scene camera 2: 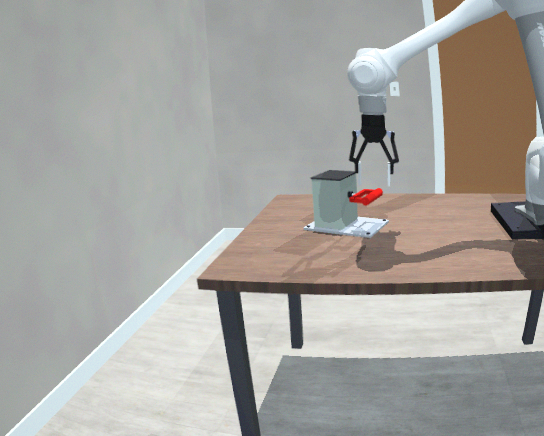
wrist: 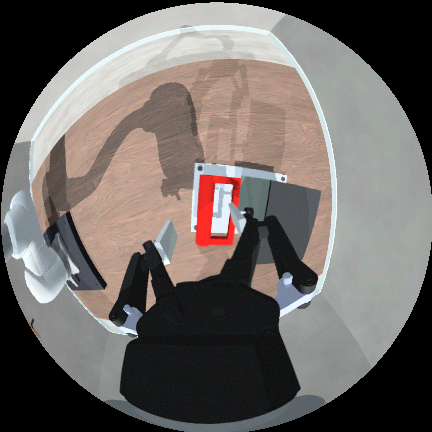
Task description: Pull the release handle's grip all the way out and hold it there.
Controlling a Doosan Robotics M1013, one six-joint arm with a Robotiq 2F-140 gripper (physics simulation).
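Note:
The red release handle [scene camera 2: 371, 196] [wrist: 204, 210] is a rectangular loop with a thick grip bar on its outer side. It sticks out from the side of a grey-green box [scene camera 2: 334, 204] [wrist: 254, 194] with a dark top. The box stands on a white base plate [scene camera 2: 367, 231] [wrist: 240, 170] on the table. My gripper [scene camera 2: 374, 183] [wrist: 201, 220] points down, partly open and empty, with its fingertips a little above the handle. In the wrist view one pad is to the left of the grip bar, and the other overlaps the loop's box-side bar, hiding part of it.
The wooden table [scene camera 2: 425, 270] [wrist: 115, 175] carries the box and the robot's dark mounting base [scene camera 2: 510, 227] [wrist: 82, 260] at the right in the scene view. The box's dark top [scene camera 2: 334, 175] [wrist: 295, 215] is close beside one finger. Grey walls stand behind and to the left.

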